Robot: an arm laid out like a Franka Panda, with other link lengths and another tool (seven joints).
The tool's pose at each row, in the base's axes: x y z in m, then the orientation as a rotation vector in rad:
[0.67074, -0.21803, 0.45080, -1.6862, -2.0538, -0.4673]
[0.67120, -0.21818, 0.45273, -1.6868, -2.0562, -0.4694]
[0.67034, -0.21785, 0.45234, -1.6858, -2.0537, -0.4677]
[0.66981, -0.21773, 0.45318, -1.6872, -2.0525, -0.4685]
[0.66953, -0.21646, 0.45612, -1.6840, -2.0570, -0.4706]
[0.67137, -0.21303, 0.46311, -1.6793, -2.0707, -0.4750]
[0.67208, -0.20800, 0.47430, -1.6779, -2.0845, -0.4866]
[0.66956, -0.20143, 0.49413, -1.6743, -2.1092, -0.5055]
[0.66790, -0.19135, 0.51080, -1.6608, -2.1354, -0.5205]
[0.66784, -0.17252, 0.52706, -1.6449, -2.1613, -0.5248]
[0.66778, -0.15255, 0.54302, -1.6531, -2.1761, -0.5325]
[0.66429, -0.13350, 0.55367, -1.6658, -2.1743, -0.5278]
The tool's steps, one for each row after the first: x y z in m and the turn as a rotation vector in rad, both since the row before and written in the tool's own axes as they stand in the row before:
[0.00083, 0.00039, -0.00177, -0.0023, -0.0012, -0.0014]
[0.00021, -0.00077, 0.00060, 0.0022, 0.0016, 0.0012]
[0.00063, -0.00051, -0.00058, -0.0009, 0.0003, 0.0011]
[0.00267, -0.00007, -0.00179, -0.0010, -0.0005, -0.0043]
[0.00627, 0.00240, -0.00435, -0.0043, -0.0050, -0.0104]
[0.00997, 0.00169, -0.00698, -0.0105, -0.0045, -0.0103]
[0.01633, -0.00089, -0.01324, -0.0171, -0.0083, -0.0185]
[0.01734, 0.00114, -0.00896, -0.0106, -0.0054, -0.0229]
[0.02394, 0.00518, -0.00434, -0.0027, -0.0073, -0.0219]
[0.02458, 0.00598, -0.00367, -0.0126, -0.0120, -0.0056]
[0.02199, 0.00219, 0.00044, -0.0020, -0.0070, 0.0073]

